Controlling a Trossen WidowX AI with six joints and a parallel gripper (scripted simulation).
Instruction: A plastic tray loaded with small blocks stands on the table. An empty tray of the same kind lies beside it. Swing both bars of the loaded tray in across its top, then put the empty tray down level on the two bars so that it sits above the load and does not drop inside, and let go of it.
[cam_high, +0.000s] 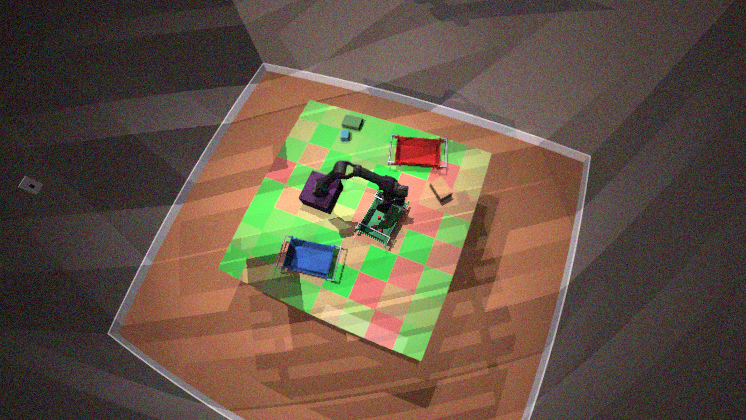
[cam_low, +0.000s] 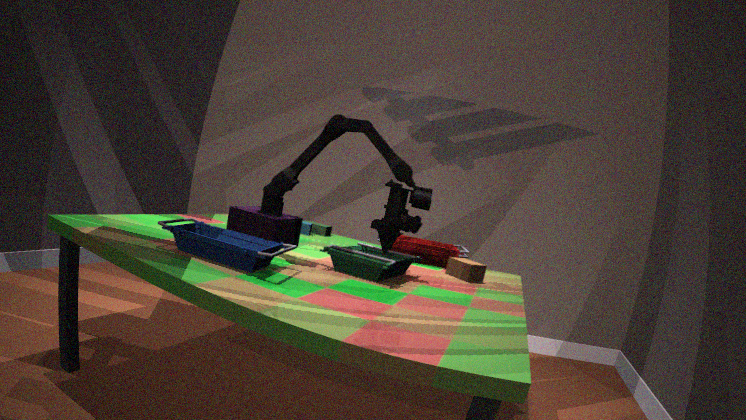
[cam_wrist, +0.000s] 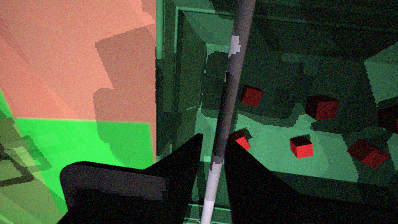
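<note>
Now: gripper tip 32 cm past the blue tray, 45 cm to the left of it and 1 cm above it. Round my gripper tip: small blue block: 43 cm behind, 36 cm to the left, 3 cm below; green block: 42 cm behind, 47 cm to the left, 3 cm below; brown block: 25 cm ahead, 18 cm to the left, 2 cm below.
</note>
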